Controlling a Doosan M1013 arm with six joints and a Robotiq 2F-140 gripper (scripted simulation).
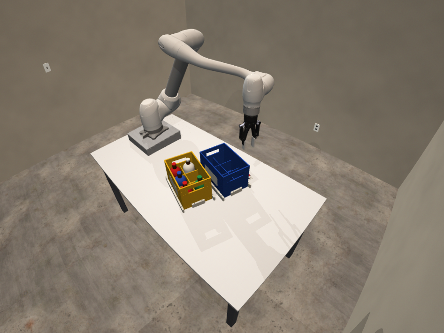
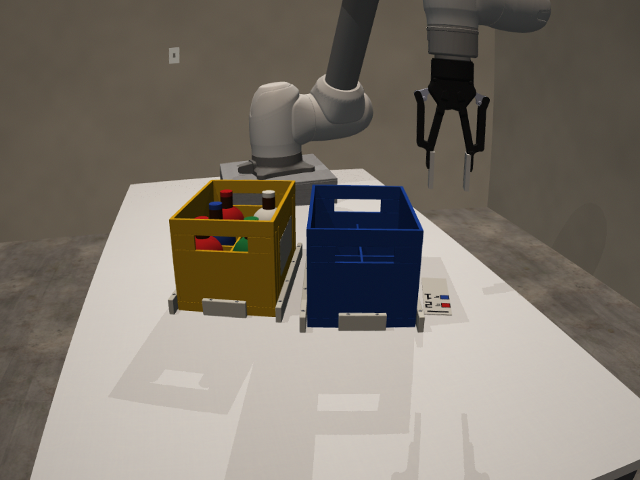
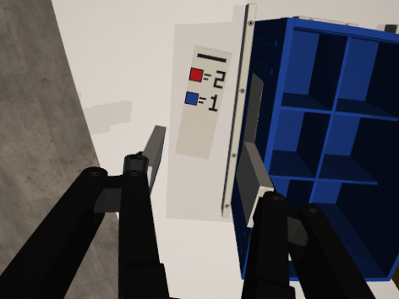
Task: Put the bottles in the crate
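Now: the blue bottle 35 cm to the right of my hand, 26 cm behind it and 16 cm below it. Also, from my hand: pick list: 25 cm below, 2 cm behind, 1 cm to the left; green bottle: 31 cm to the right, 16 cm below, 14 cm behind; blue crate: 17 cm below, 12 cm to the right, 10 cm behind.
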